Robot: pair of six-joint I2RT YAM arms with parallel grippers.
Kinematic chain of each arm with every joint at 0, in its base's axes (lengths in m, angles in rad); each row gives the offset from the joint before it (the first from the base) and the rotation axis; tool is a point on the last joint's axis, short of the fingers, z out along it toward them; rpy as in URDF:
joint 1: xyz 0 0 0.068 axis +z
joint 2: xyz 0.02 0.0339 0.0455 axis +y
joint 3: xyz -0.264 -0.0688 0 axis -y
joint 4: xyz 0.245 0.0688 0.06 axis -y
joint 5: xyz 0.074 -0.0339 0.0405 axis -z
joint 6: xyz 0.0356 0 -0.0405 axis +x
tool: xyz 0 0 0 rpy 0 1.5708 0
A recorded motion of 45 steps. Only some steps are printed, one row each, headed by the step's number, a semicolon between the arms.
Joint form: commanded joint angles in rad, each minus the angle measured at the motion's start. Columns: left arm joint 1, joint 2, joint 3, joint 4, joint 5, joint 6; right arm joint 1, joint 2, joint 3, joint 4, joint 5, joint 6.
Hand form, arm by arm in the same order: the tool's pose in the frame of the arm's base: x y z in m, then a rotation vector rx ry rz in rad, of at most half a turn. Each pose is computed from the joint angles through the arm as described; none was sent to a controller.
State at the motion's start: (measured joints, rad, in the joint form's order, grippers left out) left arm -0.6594 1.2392 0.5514 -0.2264 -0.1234 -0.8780; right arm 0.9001 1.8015 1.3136 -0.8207 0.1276 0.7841
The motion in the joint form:
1: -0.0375 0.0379 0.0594 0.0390 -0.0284 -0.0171; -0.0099 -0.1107 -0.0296 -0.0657 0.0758 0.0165
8: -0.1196 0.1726 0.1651 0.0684 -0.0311 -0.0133; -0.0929 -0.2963 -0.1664 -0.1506 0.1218 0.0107
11: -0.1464 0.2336 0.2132 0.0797 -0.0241 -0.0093; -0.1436 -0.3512 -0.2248 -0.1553 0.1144 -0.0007
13: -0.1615 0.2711 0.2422 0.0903 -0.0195 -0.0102; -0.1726 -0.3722 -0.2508 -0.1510 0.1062 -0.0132
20: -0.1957 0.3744 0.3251 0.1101 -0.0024 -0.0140; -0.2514 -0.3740 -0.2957 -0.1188 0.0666 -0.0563
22: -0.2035 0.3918 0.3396 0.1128 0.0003 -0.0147; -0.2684 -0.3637 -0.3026 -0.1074 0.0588 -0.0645
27: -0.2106 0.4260 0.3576 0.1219 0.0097 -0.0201; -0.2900 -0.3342 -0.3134 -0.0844 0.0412 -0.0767
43: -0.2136 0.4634 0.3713 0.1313 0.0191 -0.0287; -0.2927 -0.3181 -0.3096 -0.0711 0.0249 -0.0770
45: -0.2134 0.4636 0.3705 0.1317 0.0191 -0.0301; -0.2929 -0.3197 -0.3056 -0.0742 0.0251 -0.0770
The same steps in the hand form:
1: 0.1913 -0.1531 0.1796 -0.3162 2.4649 -0.5330; 0.2134 0.2521 0.2291 -0.0857 2.8037 0.1033
8: 0.2006 -0.1904 0.1810 -0.2121 2.4844 -0.5634; 0.1994 0.1956 0.2419 0.0252 2.7961 -0.0003
11: 0.2053 -0.2063 0.1800 -0.1709 2.4956 -0.5782; 0.1977 0.1748 0.2394 0.0777 2.8061 -0.0161
13: 0.2082 -0.2161 0.1790 -0.1514 2.4996 -0.5909; 0.1982 0.1654 0.2374 0.0996 2.8117 -0.0181
20: 0.2165 -0.2422 0.1746 -0.1059 2.5167 -0.6219; 0.2073 0.1485 0.2260 0.1435 2.8444 -0.0129
22: 0.2173 -0.2472 0.1737 -0.0958 2.5200 -0.6277; 0.2107 0.1460 0.2219 0.1545 2.8533 -0.0147
27: 0.2195 -0.2539 0.1689 -0.0891 2.5330 -0.6351; 0.2165 0.1441 0.2124 0.1644 2.8772 -0.0170
43: 0.2221 -0.2591 0.1616 -0.0913 2.5518 -0.6354; 0.2196 0.1460 0.2097 0.1661 2.8863 0.0020
45: 0.2220 -0.2589 0.1613 -0.0934 2.5524 -0.6354; 0.2198 0.1461 0.2111 0.1666 2.8841 0.0040

